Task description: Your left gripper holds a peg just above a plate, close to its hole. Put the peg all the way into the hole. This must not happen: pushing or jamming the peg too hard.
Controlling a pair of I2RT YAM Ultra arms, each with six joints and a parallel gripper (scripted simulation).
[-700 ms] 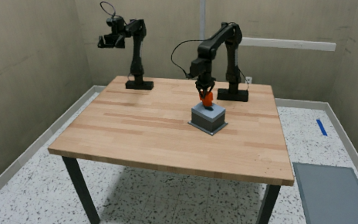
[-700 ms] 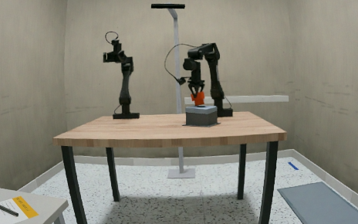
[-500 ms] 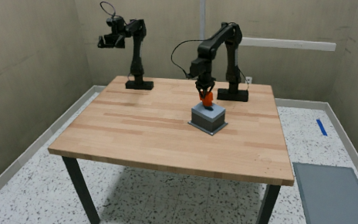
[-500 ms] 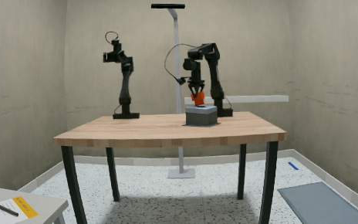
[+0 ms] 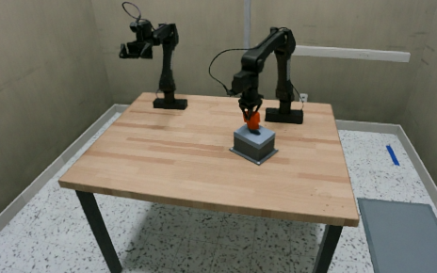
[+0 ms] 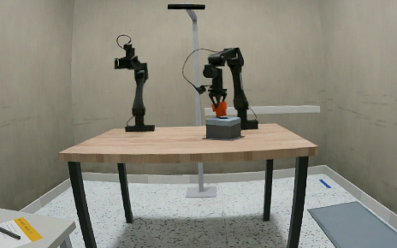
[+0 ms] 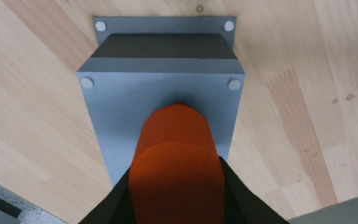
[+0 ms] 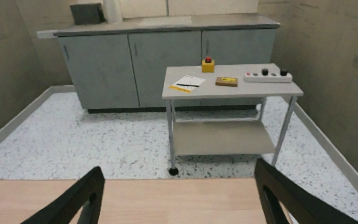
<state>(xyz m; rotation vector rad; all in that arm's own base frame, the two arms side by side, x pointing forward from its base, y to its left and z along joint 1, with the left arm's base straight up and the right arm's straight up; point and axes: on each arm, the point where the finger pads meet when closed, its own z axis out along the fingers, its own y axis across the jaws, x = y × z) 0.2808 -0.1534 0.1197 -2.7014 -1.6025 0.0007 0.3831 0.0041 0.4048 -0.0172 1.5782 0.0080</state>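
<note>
The grey-blue plate lies 20 mm ahead of my left hand, 30 mm to the left of it and 80 mm below it. From my left hand the other things lie so: orange peg (10 mm to the left, 20 mm below); flanged base (20 mm ahead, 30 mm to the left, 140 mm below).
</note>
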